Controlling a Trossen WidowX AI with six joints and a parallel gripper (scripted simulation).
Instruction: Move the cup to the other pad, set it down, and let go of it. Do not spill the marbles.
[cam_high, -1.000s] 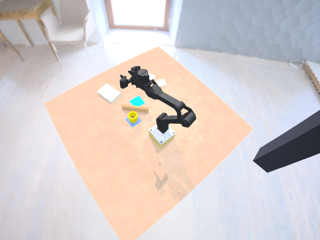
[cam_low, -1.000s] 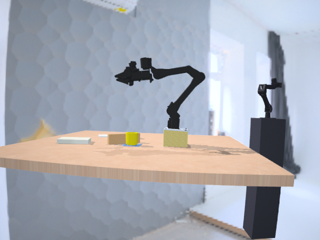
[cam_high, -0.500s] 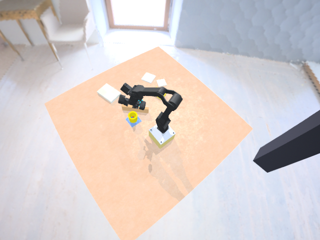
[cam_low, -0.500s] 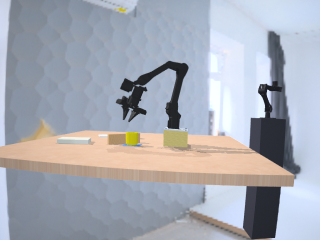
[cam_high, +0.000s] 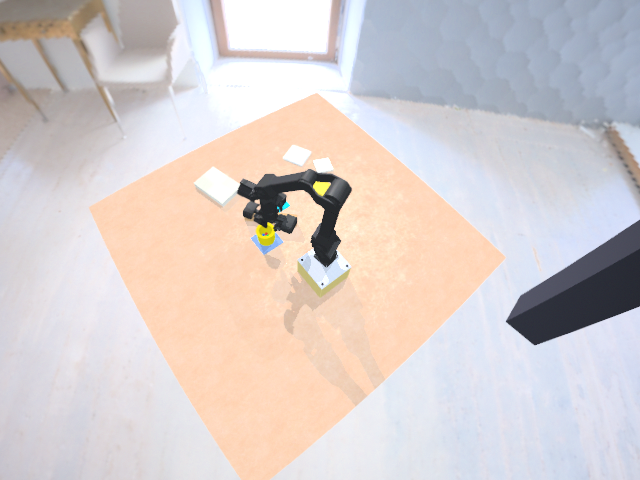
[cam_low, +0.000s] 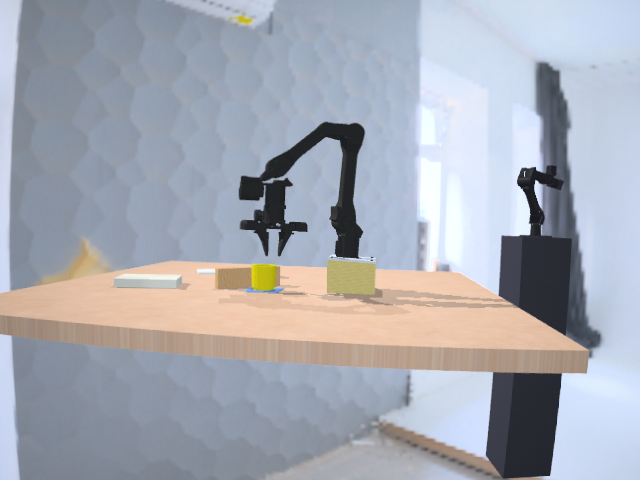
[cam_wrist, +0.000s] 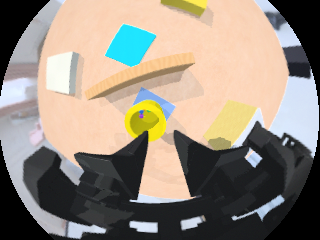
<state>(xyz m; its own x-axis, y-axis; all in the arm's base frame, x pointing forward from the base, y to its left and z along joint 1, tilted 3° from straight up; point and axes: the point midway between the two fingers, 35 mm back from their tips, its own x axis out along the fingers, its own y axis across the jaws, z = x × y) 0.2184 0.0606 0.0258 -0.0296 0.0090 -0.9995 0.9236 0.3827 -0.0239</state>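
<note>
Now: gripper tip 20 mm short of the yellow cup, 10 mm to the right of it and 60 mm above it. Round my gripper tip: cyan pad: 130 mm ahead, 130 mm to the right, 110 mm below; then wooden bar: 80 mm ahead, 60 mm to the right, 80 mm below; then pale blue pad: 20 mm ahead, 10 mm to the left, 110 mm below.
</note>
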